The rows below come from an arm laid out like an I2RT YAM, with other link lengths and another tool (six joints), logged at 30 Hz.
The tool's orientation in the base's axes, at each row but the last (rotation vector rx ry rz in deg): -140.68, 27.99, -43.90; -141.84, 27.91, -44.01; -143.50, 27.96, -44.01; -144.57, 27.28, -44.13
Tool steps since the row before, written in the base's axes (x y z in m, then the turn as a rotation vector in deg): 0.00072, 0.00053, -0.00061, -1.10, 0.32, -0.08; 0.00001, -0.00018, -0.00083, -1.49, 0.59, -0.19; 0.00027, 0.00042, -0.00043, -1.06, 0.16, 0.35; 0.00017, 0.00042, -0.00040, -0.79, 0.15, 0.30
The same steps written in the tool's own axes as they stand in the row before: 0.00005, -0.00021, 0.00106, -1.04, -0.01, -0.49; -0.00026, 0.00060, 0.00054, -1.51, -0.10, -0.55; -0.00017, -0.00017, 0.00061, -0.75, -0.11, -0.83; -0.00023, -0.00018, 0.00053, -0.56, -0.13, -0.64
